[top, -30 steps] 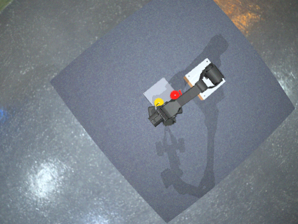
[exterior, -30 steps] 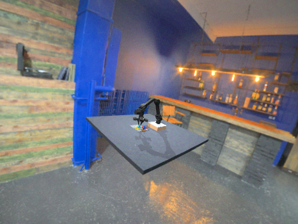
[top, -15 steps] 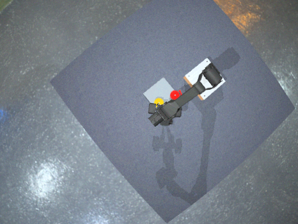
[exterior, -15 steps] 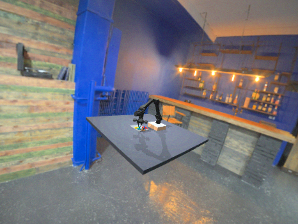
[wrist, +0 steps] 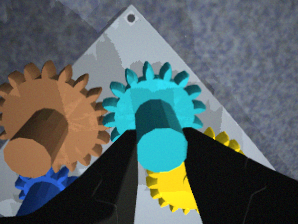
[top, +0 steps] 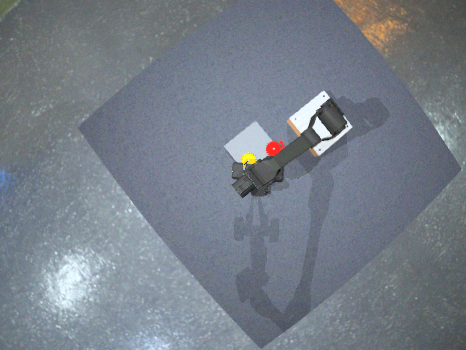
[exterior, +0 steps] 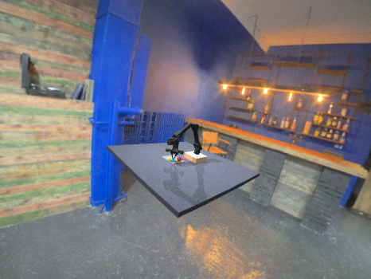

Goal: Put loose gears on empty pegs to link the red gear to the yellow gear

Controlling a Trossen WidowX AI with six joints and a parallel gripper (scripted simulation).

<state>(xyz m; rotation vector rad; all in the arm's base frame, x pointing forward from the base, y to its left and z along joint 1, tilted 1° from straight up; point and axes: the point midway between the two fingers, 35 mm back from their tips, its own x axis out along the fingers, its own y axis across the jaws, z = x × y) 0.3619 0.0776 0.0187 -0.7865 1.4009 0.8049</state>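
My gripper tip is 10 mm above the cyan gear. Round my gripper tip: blue gear: 90 mm behind, 20 mm below, 10 mm to the right; orange gear: 50 mm behind, 20 mm to the left, 20 mm below; red gear: 110 mm behind, 50 mm to the right, 30 mm below.
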